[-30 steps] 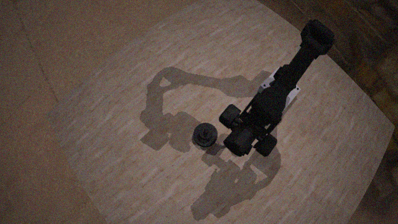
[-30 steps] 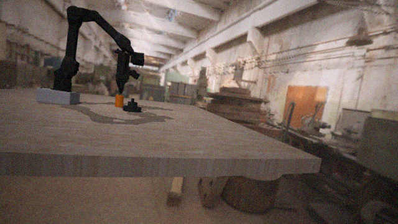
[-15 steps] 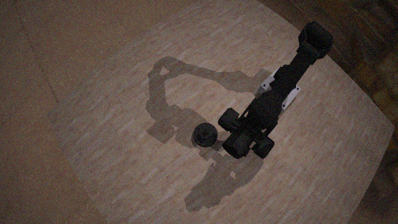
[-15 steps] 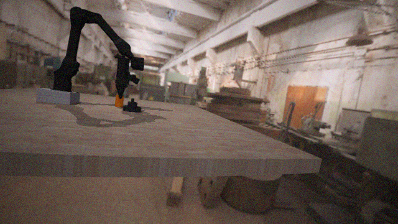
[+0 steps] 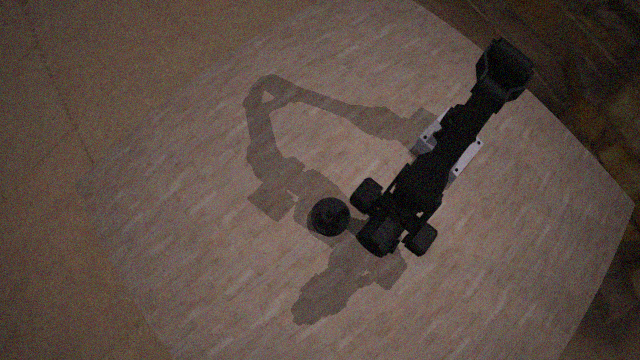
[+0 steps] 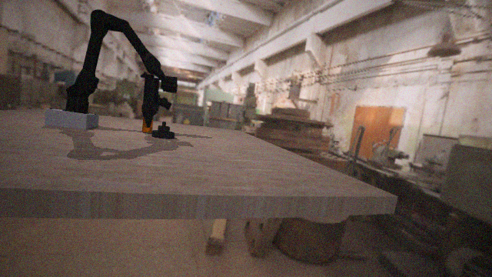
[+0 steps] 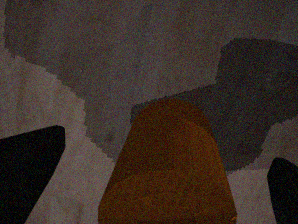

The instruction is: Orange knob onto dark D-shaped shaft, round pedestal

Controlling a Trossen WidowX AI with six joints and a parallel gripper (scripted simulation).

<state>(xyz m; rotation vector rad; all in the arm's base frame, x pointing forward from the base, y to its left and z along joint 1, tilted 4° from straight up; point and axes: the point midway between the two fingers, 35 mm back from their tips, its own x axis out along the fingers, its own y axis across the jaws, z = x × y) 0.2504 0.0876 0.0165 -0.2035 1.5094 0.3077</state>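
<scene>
The orange knob is 10 mm above my gripper tip. Round my gripper tip: dark pedestal 90 mm to the right, 90 mm ahead, 10 mm above.
</scene>
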